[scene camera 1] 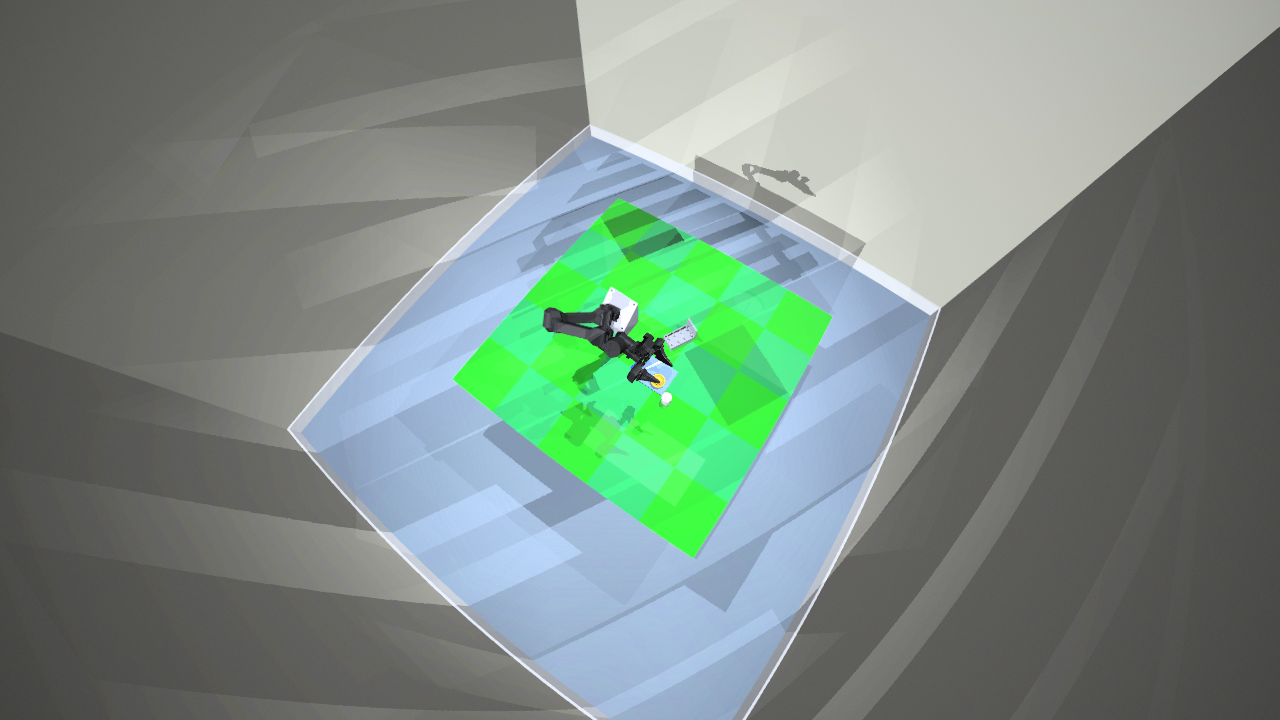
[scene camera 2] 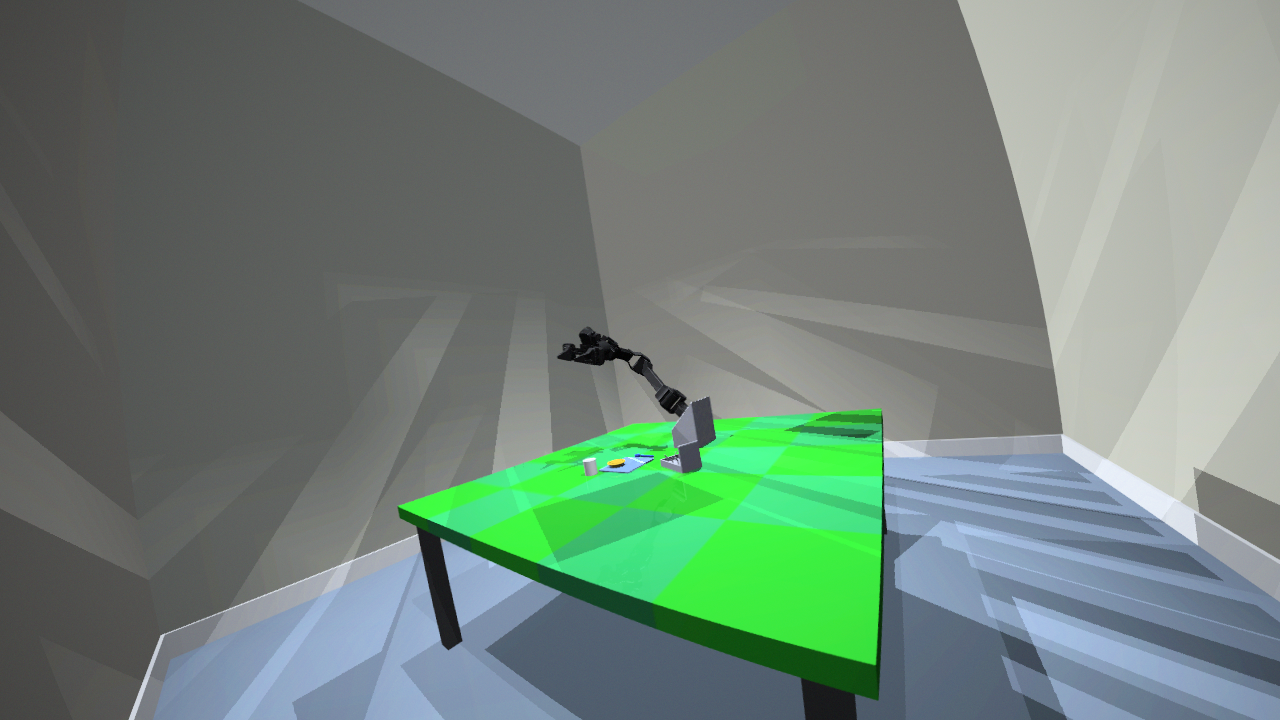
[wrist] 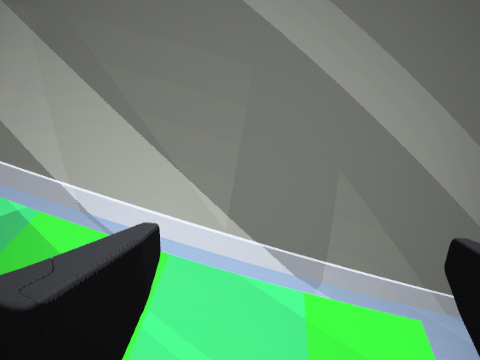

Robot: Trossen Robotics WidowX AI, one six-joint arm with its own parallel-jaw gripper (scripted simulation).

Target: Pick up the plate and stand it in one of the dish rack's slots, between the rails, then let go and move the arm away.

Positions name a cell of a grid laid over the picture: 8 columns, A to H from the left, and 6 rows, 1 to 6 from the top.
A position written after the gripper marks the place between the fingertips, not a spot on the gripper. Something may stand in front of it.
Scene:
gripper: scene camera 1 E4; scene camera 2 D3; wrist F5

